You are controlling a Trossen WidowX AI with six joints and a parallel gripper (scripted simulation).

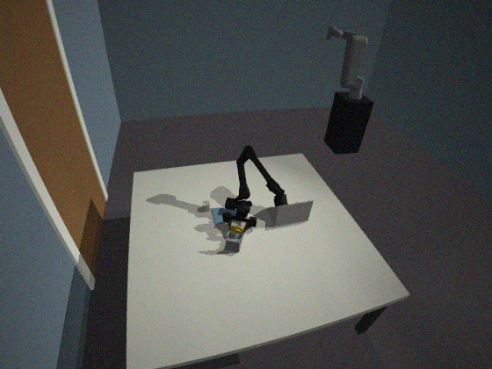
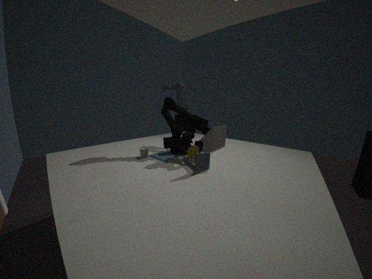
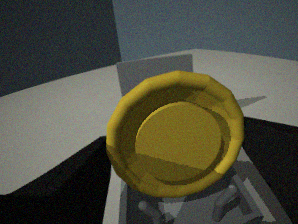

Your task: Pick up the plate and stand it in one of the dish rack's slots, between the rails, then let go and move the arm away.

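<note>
My gripper tip is 1 cm to the left of the plate. Also, from my gripper tip: blue mat (3 cm ahead, 18 cm to the right, 5 cm below); then grey dish rack (1 cm ahead, 2 cm to the left, 3 cm below).
</note>
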